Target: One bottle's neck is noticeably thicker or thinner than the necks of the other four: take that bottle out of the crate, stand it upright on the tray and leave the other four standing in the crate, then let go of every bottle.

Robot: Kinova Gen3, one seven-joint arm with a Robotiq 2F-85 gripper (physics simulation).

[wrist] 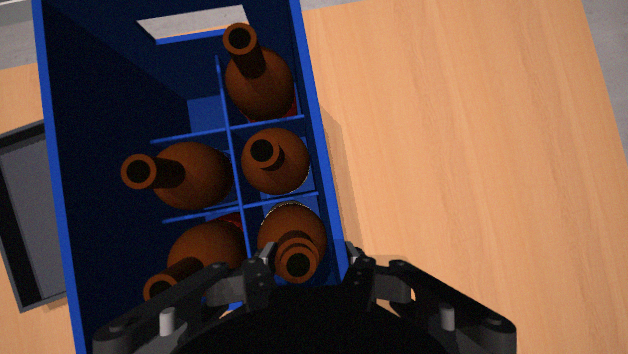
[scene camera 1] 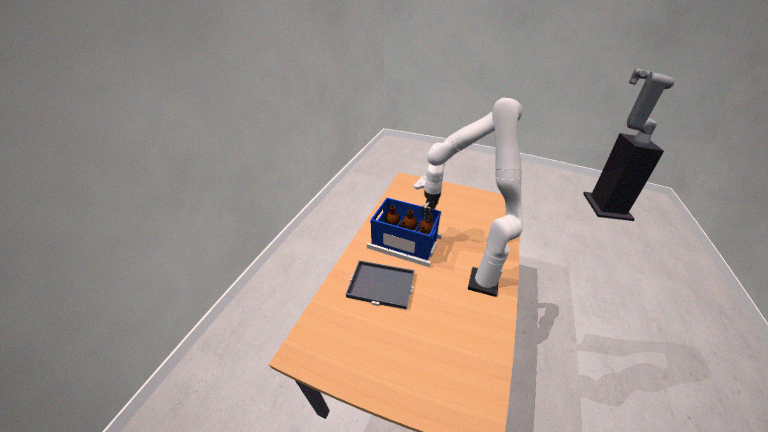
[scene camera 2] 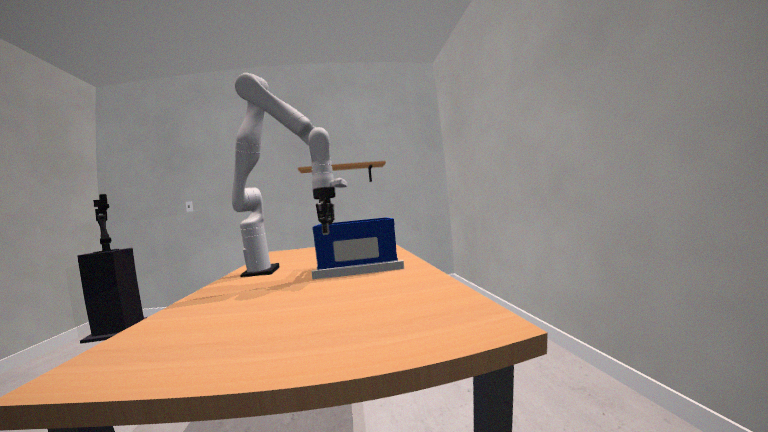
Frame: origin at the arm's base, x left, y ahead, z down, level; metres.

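Seen in the pictures: gripper, fingertip midpoint: [wrist: 309, 253] [scene camera 1: 429, 217] [scene camera 2: 328, 233]; arm's base at its link origin: [scene camera 1: 485, 279] [scene camera 2: 259, 268].
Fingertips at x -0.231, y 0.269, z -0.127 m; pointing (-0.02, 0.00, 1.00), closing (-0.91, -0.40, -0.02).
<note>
Offsets run from my fingertips to a thing's top centre. "spot": to the spot under its first point.
The blue crate {dy +0.103, dx +0.044, dz -0.032 m} [scene camera 1: 378, 233] [scene camera 2: 386, 242] [wrist: 326, 165] holds five brown bottles, all in its compartments. My gripper [scene camera 1: 428, 217] [scene camera 2: 325, 228] [wrist: 309, 253] points down into the crate's near right end in the wrist view. Its fingers are part-way together, one on each side of the near right bottle {dy +0.006, dx +0.018, dz -0.024 m} [wrist: 290, 225], with a gap on the neck's right. That neck looks wider below its rim than the others. The other bottles are the middle right [wrist: 296, 172], far right [wrist: 265, 87], middle left [wrist: 200, 175] and near left [wrist: 212, 242]. The tray {spot: dy +0.169, dx +0.307, dz +0.139 m} [scene camera 1: 382, 283] [wrist: 31, 227] holds no bottle.
White rails [scene camera 1: 398, 255] [scene camera 2: 357, 269] run along the crate's foot. A low divider grid separates the bottles, and the far left compartment {spot: dy +0.216, dx +0.077, dz +0.136 m} [wrist: 206, 114] has none. A second arm stands on a black pedestal [scene camera 1: 625, 174] [scene camera 2: 110, 290] off the table.
</note>
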